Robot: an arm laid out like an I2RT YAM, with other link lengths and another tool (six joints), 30 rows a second.
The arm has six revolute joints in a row. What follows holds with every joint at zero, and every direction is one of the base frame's.
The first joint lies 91.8 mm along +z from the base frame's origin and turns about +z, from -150 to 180 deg.
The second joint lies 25.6 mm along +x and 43.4 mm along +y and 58.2 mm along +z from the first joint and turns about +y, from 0 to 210 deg.
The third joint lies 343.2 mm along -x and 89.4 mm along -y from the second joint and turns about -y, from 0 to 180 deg.
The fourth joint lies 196 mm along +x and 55 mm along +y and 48 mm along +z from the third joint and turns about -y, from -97 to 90 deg.
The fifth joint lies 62.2 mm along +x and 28.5 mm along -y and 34 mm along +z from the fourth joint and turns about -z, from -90 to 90 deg.
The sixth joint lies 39.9 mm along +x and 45.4 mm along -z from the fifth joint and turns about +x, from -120 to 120 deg.
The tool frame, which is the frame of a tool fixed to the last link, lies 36 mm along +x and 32 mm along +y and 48 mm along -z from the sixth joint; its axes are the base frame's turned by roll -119.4, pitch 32.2 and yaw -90 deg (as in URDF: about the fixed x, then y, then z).
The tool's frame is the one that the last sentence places.
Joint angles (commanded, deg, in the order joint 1, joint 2, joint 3, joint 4, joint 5, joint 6), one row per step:
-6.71 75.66 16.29 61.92 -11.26 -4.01
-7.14 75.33 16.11 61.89 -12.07 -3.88
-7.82 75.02 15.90 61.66 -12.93 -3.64
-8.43 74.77 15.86 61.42 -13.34 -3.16
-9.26 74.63 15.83 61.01 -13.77 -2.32
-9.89 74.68 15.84 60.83 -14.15 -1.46
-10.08 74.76 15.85 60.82 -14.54 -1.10
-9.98 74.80 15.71 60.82 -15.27 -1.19
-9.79 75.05 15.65 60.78 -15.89 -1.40
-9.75 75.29 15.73 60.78 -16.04 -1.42
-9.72 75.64 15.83 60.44 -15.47 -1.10
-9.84 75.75 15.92 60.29 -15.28 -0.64
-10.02 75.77 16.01 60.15 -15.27 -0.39
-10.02 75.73 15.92 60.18 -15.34 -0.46
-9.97 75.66 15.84 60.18 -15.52 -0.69
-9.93 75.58 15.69 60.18 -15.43 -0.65
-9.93 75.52 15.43 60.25 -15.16 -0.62
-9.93 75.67 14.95 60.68 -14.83 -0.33
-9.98 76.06 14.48 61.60 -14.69 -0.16
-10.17 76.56 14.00 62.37 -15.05 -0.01
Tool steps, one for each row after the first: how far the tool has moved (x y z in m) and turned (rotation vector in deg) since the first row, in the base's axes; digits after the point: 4 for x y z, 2 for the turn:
-0.0019 -0.0003 0.0002 0.08 -0.10 0.38
-0.0042 -0.0013 -0.0003 0.30 0.05 0.57
-0.0055 -0.0025 0.0000 0.76 0.12 0.39
-0.0067 -0.0041 -0.0002 1.63 0.48 0.03
-0.0071 -0.0052 -0.0003 2.51 0.77 -0.19
-0.0072 -0.0051 -0.0003 2.87 0.88 0.02
-0.0080 -0.0039 -0.0012 2.78 1.07 0.84
-0.0081 -0.0026 -0.0025 2.61 1.42 1.63
-0.0074 -0.0024 -0.0029 2.61 1.58 1.82
-0.0062 -0.0029 -0.0041 3.06 2.18 1.28
-0.0058 -0.0033 -0.0041 3.55 2.38 0.98
-0.0056 -0.0038 -0.0039 3.82 2.46 0.79
-0.0060 -0.0037 -0.0042 3.75 2.48 0.86
-0.0065 -0.0034 -0.0045 3.52 2.47 1.08
-0.0072 -0.0032 -0.0049 3.57 2.54 1.03
-0.0080 -0.0033 -0.0057 3.63 2.67 0.76
-0.0087 -0.0034 -0.0073 3.96 2.88 0.43
-0.0085 -0.0036 -0.0086 4.13 2.82 0.24
-0.0087 -0.0037 -0.0105 4.31 3.05 0.41

